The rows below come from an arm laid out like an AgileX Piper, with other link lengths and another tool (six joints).
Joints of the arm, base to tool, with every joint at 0 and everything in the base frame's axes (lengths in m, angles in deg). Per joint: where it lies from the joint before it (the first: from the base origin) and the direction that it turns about. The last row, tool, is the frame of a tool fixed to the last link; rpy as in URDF.
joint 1: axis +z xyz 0 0 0.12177
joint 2: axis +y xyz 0 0 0
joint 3: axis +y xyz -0.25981 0 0.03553
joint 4: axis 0.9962 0 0.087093 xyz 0.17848 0 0.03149
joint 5: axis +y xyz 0 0 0
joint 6: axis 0.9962 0 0.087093 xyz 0.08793 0 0.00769
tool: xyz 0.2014 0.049 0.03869 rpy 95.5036 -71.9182 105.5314
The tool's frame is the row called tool.
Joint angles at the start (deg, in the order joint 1, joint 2, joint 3, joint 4, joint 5, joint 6): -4.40, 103.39, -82.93, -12.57, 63.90, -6.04
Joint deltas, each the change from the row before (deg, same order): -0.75, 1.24, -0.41, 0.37, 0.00, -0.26; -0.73, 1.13, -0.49, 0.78, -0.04, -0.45; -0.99, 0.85, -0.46, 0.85, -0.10, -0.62; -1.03, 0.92, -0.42, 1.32, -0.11, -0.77; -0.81, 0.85, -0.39, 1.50, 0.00, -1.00; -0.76, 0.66, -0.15, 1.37, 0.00, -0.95; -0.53, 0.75, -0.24, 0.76, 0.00, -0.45; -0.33, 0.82, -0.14, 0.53, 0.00, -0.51; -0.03, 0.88, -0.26, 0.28, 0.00, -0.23; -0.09, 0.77, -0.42, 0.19, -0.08, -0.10; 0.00, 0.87, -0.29, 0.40, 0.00, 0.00; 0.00, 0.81, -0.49, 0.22, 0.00, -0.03
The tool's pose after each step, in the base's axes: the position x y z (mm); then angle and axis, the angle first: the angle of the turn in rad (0 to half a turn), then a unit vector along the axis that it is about. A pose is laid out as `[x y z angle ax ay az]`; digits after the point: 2 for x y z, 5 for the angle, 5 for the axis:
[339.63 -34.79 38.55 3.00407 -0.97849 -0.20541 -0.01927]
[340.43 -35.58 33.79 2.98948 -0.97954 -0.20066 -0.01565]
[341.50 -37.61 30.61 2.97560 -0.98066 -0.19515 -0.01469]
[342.44 -37.72 26.92 2.95400 -0.98182 -0.18927 -0.01415]
[342.98 -35.65 23.55 2.92960 -0.98237 -0.18646 -0.01320]
[342.56 -33.73 20.49 2.90685 -0.98287 -0.18391 -0.01187]
[342.61 -33.38 17.19 2.89277 -0.98350 -0.18067 -0.00971]
[341.80 -32.70 13.00 2.88116 -0.98365 -0.18003 -0.00515]
[341.71 -31.54 8.84 2.87333 -0.98361 -0.18031 -0.00057]
[343.12 -31.43 5.93 2.86884 -0.98373 -0.17963 0.00111]
[343.48 -29.65 2.00 2.85916 -0.98404 -0.17790 0.00451]
[344.90 -28.90 -0.97 2.85388 -0.98416 -0.17719 0.00646]

